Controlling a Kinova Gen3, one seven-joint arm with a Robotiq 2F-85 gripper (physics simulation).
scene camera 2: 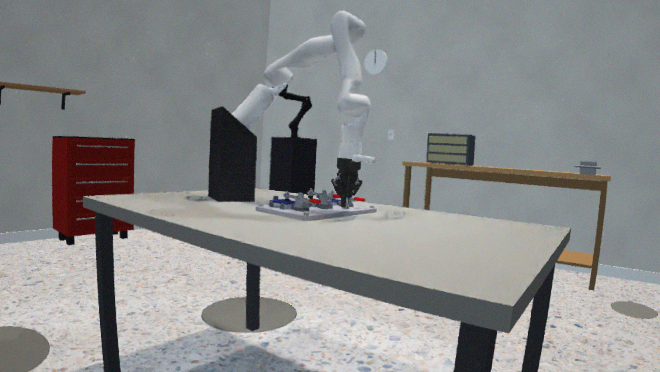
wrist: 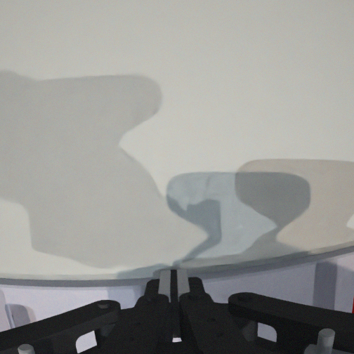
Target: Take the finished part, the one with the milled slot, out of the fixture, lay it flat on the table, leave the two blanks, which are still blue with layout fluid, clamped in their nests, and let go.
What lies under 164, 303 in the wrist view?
My gripper.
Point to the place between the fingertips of my gripper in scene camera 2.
At 344, 209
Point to a fixture plate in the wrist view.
At 313, 280
